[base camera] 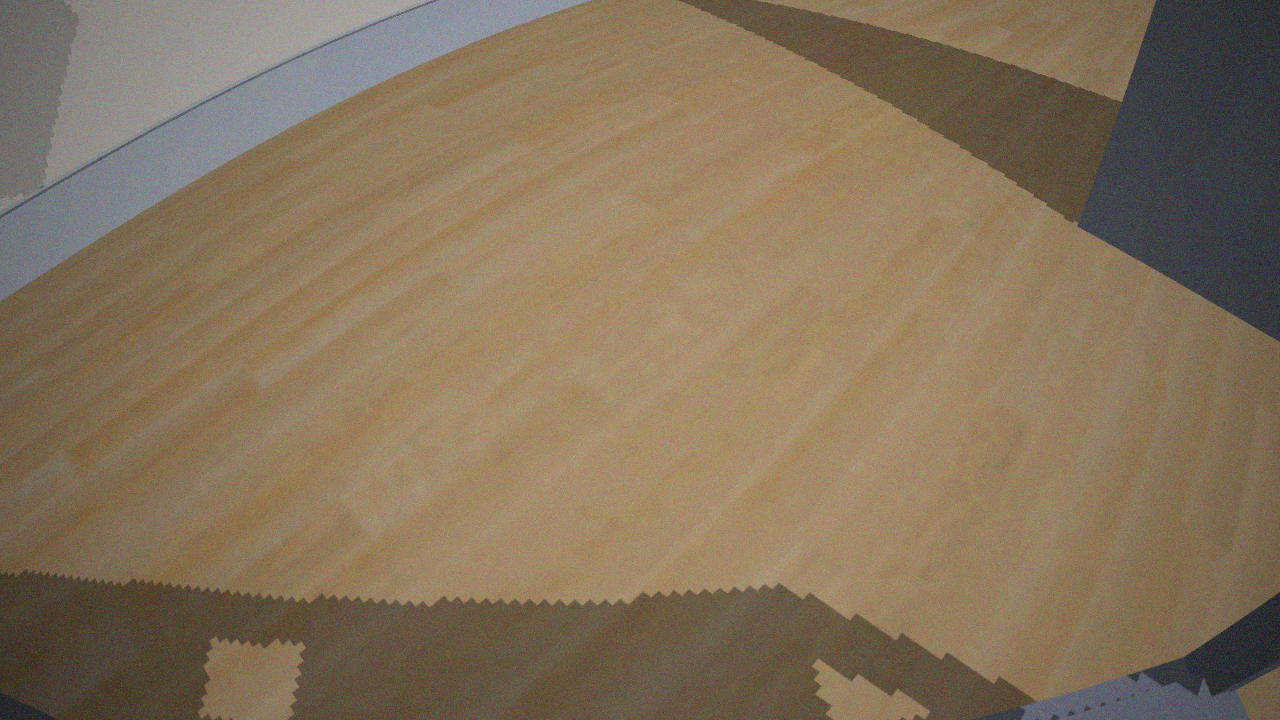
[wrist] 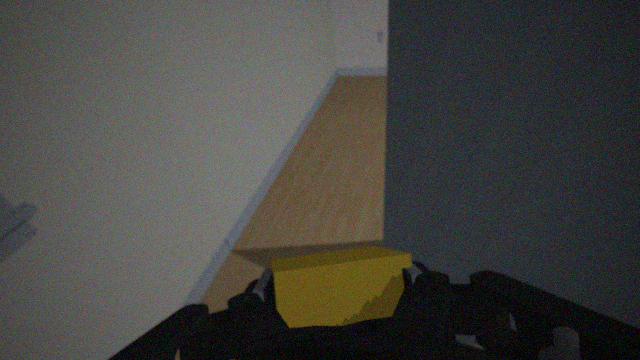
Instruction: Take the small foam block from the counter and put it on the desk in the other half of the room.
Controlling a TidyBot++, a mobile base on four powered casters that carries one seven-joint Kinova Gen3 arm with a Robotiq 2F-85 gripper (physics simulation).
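Frame: origin at the arm's base, x ahead, y left, z up, level; centimetres.
Where they show: gripper, fingertip midpoint: (wrist: 336, 279).
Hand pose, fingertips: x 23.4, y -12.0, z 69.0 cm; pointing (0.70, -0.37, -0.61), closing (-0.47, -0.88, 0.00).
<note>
After its pixels a point has its place.
The small foam block (wrist: 340, 292) @(x 21.2, y -11.0, z 71.6 cm) is yellow and sits between the two black fingers at the bottom middle of the wrist view. My gripper (wrist: 336, 279) @(x 23.4, y -12.0, z 69.0 cm) is shut on it, with one fingertip against each side. The block is held up in the air, and its lower part is hidden by the gripper. The gripper does not show in the base camera view. The counter and the desk cannot be made out in either view.
A dark grey upright panel (base camera: 1199, 161) @(x 52.7, y -52.8, z -27.4 cm) (wrist: 515, 140) @(x 40.4, y -64.2, z 48.6 cm) stands on the right. A pale wall (base camera: 214, 53) @(x 86.1, y 45.6, z -26.1 cm) (wrist: 165, 125) @(x 133.7, y -5.6, z 36.6 cm) with a bluish baseboard (base camera: 214, 134) @(x 82.8, y 47.3, z -35.4 cm) (wrist: 280, 170) @(x 182.3, y -59.8, z -38.9 cm) runs along the left. Wood floor (base camera: 581, 313) @(x 49.3, y 1.8, z -39.7 cm) (wrist: 335, 175) @(x 153.1, y -87.6, z -39.6 cm) lies between them, with shadows across it.
</note>
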